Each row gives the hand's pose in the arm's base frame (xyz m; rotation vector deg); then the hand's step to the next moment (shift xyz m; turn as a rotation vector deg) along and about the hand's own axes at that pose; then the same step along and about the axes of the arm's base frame.
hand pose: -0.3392 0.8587 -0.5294 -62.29 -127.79 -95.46
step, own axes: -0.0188 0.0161 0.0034 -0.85 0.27 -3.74
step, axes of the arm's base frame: 0.0247 -0.0036 0.0014 -0.30 -3.66 1.15
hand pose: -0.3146 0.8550 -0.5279 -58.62 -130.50 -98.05
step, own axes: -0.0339 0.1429 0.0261 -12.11 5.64 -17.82
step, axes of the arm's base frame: 0.1153 0.0275 0.0905 7.24 -20.39 5.26
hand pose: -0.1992 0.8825 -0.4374 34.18 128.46 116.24
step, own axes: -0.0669 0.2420 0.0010 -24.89 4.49 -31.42
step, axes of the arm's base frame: 0.1207 -0.0062 0.2201 14.71 -37.42 3.25
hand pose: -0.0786 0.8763 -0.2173 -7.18 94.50 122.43
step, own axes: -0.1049 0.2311 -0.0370 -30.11 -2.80 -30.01
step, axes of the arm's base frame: -0.0027 -0.1095 0.2319 22.52 -36.14 -1.19
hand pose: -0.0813 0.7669 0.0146 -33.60 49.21 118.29
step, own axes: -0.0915 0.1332 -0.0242 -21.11 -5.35 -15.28
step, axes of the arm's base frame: -0.0544 -0.1229 0.0929 17.95 -19.56 1.73
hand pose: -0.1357 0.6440 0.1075 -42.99 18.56 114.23
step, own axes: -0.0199 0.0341 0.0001 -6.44 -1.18 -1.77
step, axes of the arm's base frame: -0.0219 -0.0313 0.0100 4.01 -4.74 2.74
